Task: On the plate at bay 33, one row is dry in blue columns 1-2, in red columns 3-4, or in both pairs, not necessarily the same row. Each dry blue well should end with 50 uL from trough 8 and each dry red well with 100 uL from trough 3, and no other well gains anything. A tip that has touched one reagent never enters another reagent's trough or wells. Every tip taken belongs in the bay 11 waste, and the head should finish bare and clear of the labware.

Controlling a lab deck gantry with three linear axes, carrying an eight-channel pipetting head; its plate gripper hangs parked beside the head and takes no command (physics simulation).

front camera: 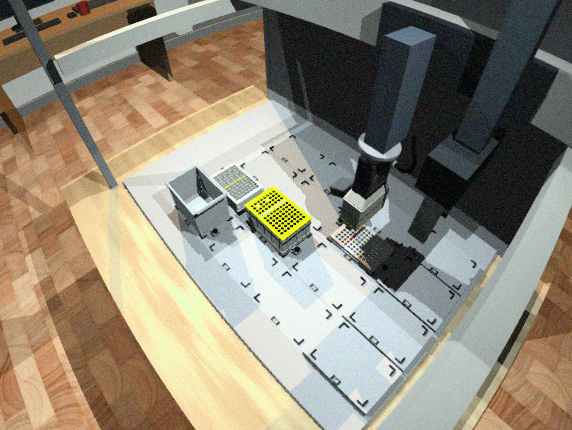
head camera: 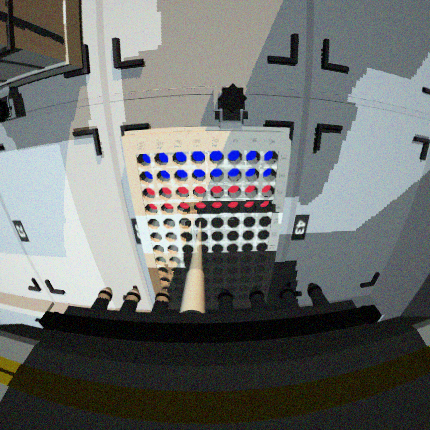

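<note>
The plate (front camera: 332,238) (head camera: 210,135) lies at bay 33. In the head view its blue wells (head camera: 198,156) fill two lines near the far edge, with two red lines (head camera: 200,190) nearer. Liquid levels cannot be told. The pipetting head (front camera: 362,207) stands over the plate. One long tan tip (head camera: 195,285) hangs from its fourth nozzle from the left and points down over the plate; whether it holds liquid cannot be told. The other nozzles (head camera: 257,298) are bare. The plate gripper (front camera: 434,225) hangs right of the head, dark and partly hidden; its finger opening cannot be told.
The yellow tip rack (front camera: 277,212) stands left of the plate. Behind it sits the trough reservoir (front camera: 243,201), with a yellow line across it. The grey open waste bin (front camera: 212,215) is at the far left. A dark clamp knob (head camera: 232,98) stands at the plate's far edge.
</note>
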